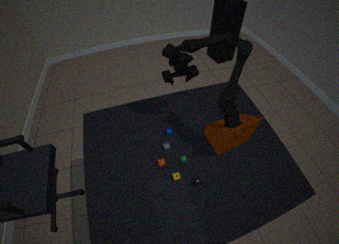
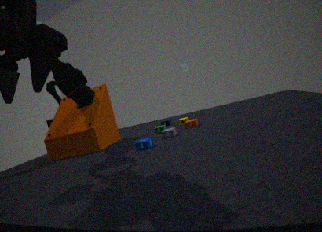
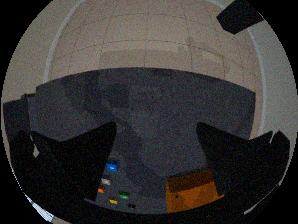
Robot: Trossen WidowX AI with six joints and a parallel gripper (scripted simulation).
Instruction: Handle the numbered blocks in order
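Now: gripper tip 200 mm short of the grey block, 240 mm to the right of it and 160 mm above it. From my gripper tip the other things lie so: orange block 260 mm ahead, 310 mm to the left, 160 mm below; then blue block 150 mm ahead, 170 mm to the left, 160 mm below; then green block 160 mm ahead, 350 mm to the left, 160 mm below.
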